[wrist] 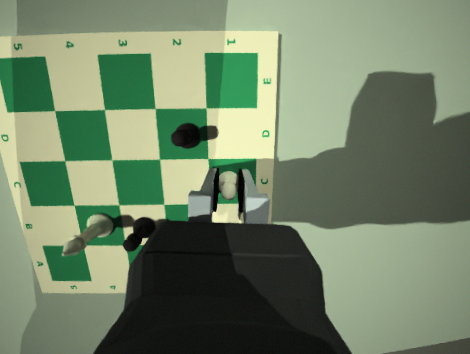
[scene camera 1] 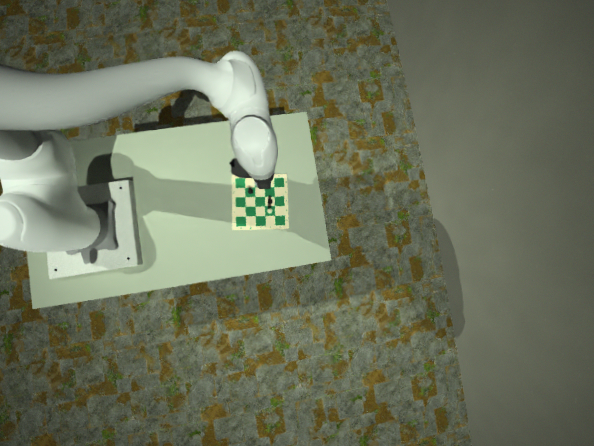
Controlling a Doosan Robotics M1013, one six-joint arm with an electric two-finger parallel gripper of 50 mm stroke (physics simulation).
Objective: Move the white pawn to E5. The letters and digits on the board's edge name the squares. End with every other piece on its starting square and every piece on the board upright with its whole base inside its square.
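Places are measured from the arm's base along level axes (x back, y right, z up), in centimetres.
Where they show: gripper, fingertip midpoint: (wrist: pixel 228 181); arm's base, origin of the base link: (scene camera 1: pixel 92 227).
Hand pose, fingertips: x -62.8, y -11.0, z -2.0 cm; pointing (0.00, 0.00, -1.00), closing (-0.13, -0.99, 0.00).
Things, the pixels of their centre, and the offset from my fingertips. Level surfaces: height alone.
- white pawn, body centre: (wrist: pixel 228 188) dy +0.0, dx -0.1, dz +1.3 cm
- tall white piece, body centre: (wrist: pixel 84 238) (scene camera 1: pixel 269 210) dy +11.3, dx -2.9, dz +1.9 cm
- pale green table top, its level: dz -0.9 cm
The white pawn (wrist: pixel 228 188) is on C1, upright between the fingers; its base is partly hidden. My gripper (wrist: pixel 228 181) is shut on it, one finger at each side. In the scene view the arm's wrist hides the fingertips and the pawn. The board (scene camera 1: pixel 286 228) (wrist: pixel 267 52) is green and cream. E5 (scene camera 1: pixel 241 221) (wrist: pixel 26 84) is a bare green corner square. A black piece (scene camera 1: pixel 250 190) (wrist: pixel 186 135) stands on D2. A tall white piece (scene camera 1: pixel 270 211) (wrist: pixel 99 226) stands on B4. A black piece (scene camera 1: pixel 270 201) (wrist: pixel 144 227) stands on B3.
The board lies on a pale green table top (scene camera 1: pixel 190 255) (wrist: pixel 370 280). The arm (scene camera 1: pixel 255 145) reaches over the board's E1 to B1 side. Its base plate (scene camera 1: pixel 125 240) is at the table's left. The arm's shadow falls across table and board.
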